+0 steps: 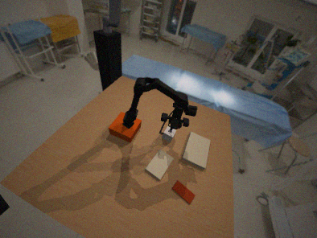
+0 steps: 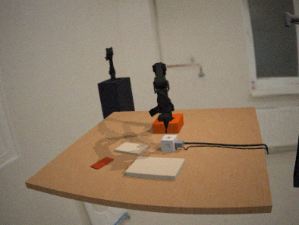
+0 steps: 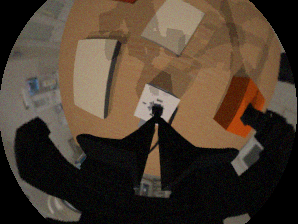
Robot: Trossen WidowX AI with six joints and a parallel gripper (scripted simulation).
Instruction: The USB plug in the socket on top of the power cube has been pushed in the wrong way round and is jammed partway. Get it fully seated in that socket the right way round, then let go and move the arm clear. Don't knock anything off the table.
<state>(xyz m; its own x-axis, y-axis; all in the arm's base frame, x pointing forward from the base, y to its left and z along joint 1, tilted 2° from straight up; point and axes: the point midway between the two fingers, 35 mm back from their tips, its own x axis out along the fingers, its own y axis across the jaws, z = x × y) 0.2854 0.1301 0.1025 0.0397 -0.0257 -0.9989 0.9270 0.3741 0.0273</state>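
Now: gripper tip 2 cm above the dark USB plug. The rest, counted from my gripper tip: flat red card 29 cm to the right, 27 cm ahead, 13 cm below.
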